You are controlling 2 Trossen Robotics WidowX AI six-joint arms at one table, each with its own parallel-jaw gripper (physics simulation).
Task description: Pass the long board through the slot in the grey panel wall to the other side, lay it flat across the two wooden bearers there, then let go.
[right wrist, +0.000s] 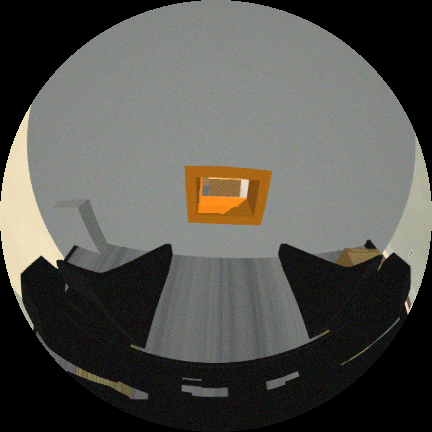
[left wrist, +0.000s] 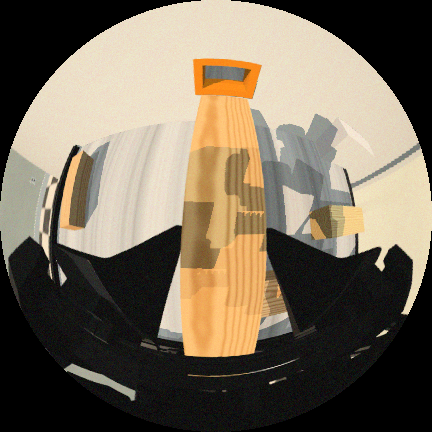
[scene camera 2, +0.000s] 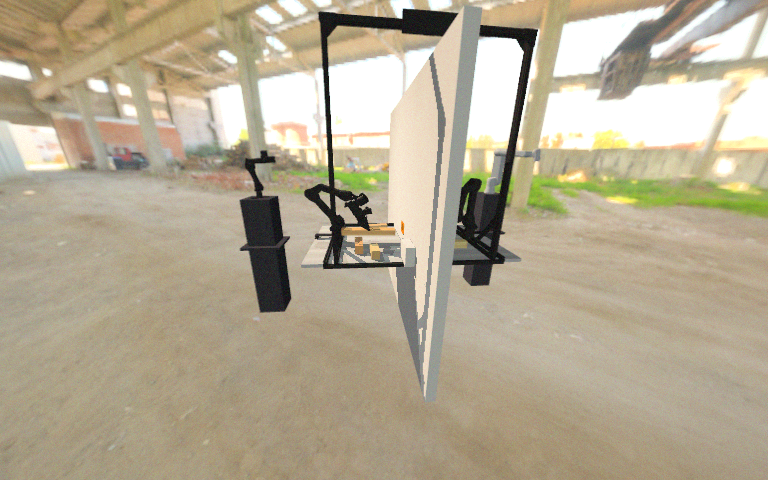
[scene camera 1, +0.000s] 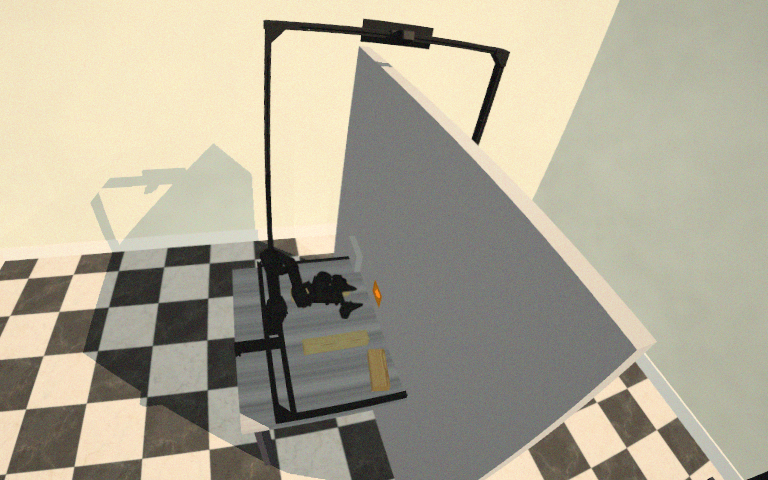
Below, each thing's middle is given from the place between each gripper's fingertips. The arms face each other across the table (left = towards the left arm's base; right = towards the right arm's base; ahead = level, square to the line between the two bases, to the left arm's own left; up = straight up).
Now: the orange-framed slot (right wrist: 203, 209) 100 mm to the left of my right hand and 10 mm above it.
My left hand is 24 cm to the left of the orange-framed slot and 1 cm below it.
